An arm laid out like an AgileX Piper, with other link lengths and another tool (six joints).
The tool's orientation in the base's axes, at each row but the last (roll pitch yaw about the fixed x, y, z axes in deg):
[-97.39 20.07 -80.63]
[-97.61 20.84 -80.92]
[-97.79 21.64 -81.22]
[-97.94 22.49 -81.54]
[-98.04 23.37 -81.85]
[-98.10 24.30 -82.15]
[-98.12 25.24 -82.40]
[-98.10 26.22 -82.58]
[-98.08 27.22 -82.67]
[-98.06 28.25 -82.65]
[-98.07 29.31 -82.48]
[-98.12 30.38 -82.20]
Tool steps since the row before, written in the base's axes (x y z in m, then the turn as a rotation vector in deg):
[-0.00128 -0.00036 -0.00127 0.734 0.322 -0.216]
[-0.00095 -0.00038 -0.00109 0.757 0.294 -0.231]
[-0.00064 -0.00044 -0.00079 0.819 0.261 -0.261]
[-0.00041 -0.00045 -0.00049 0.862 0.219 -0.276]
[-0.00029 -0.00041 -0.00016 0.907 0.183 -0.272]
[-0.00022 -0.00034 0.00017 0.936 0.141 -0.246]
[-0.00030 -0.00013 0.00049 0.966 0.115 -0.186]
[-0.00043 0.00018 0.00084 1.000 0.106 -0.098]
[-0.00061 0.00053 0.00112 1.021 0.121 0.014]
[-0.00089 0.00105 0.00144 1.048 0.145 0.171]
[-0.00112 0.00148 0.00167 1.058 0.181 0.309]
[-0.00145 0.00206 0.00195 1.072 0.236 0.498]
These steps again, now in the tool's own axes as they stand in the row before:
[0.00057 0.00130 -0.00116 -0.112 0.169 0.805]
[0.00060 0.00106 -0.00086 -0.077 0.169 0.824]
[0.00060 0.00070 -0.00061 -0.027 0.174 0.881]
[0.00054 0.00037 -0.00043 0.023 0.164 0.916]
[0.00040 0.00005 -0.00034 0.060 0.139 0.953]
[0.00021 -0.00024 -0.00030 0.090 0.093 0.969]
[-0.00013 -0.00043 -0.00038 0.092 0.023 0.986]
[-0.00058 -0.00059 -0.00049 0.065 -0.065 1.006]
[-0.00105 -0.00064 -0.00063 0.003 -0.161 1.015]
[-0.00170 -0.00061 -0.00084 -0.090 -0.293 1.027]
[-0.00222 -0.00053 -0.00100 -0.187 -0.397 1.027]
[-0.00292 -0.00038 -0.00122 -0.328 -0.536 1.029]

